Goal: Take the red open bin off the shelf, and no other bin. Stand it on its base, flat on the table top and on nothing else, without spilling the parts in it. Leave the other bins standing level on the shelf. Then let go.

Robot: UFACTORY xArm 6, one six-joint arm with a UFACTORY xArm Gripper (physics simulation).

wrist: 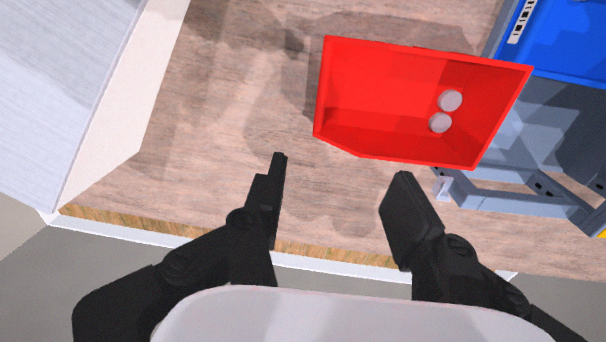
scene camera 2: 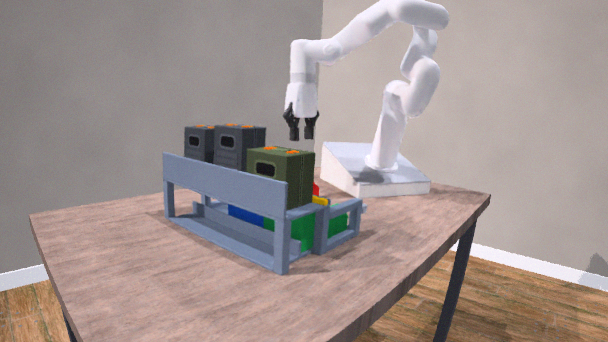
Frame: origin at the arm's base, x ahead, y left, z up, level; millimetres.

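Seen in the pictures: gripper, fingertip midpoint: (wrist: 336,182) (scene camera 2: 301,140); arm's base, origin of the base link: (scene camera 2: 381,164).
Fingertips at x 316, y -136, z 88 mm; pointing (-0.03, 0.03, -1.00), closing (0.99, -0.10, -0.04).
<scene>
Pixels of each thing's top centre, then the offset from my fingertips to it. "spot": a spot on its surface instead. Level surfaces: height alone.
- red open bin, middle of its top: (wrist: 411,113) (scene camera 2: 288,176) dz -99, dx +72, dy +12 mm
- table top, its level: dz -174 mm
- blue bin, middle of its top: (scene camera 2: 269,191) dz -93, dx +257, dy +100 mm
- green bin, middle of its top: (scene camera 2: 308,201) dz -93, dx +262, dy +212 mm
- yellow bin, surface spot: (scene camera 2: 320,200) spot: dz -64, dx +322, dy +276 mm
- olive case, surface spot: (scene camera 2: 300,177) spot: dz -17, dx +366, dy +259 mm
The red open bin (scene camera 2: 315,189) (wrist: 390,100) stands upright on the table top (scene camera 2: 410,220) (wrist: 215,130), off the shelf rack (scene camera 2: 225,172) (wrist: 520,200). Two grey round parts (wrist: 450,100) (wrist: 440,122) lie inside it. Its right end is close to the rack in the wrist view; whether they touch cannot be told. In the scene view the olive case hides most of it. My gripper (scene camera 2: 302,139) (wrist: 336,182) is open and empty, above the bin's level and apart from it. A blue bin (scene camera 2: 245,216) (wrist: 560,50), a green bin (scene camera 2: 302,232) and a yellow bin (scene camera 2: 320,200) are at the rack, partly hidden.
An olive case (scene camera 2: 300,177) and two dark grey cases (scene camera 2: 199,145) (scene camera 2: 232,147) stand on top of the rack. The robot's white base block (scene camera 2: 390,187) (wrist: 120,100) is behind the rack in the scene view and left of the red bin in the wrist view.
</scene>
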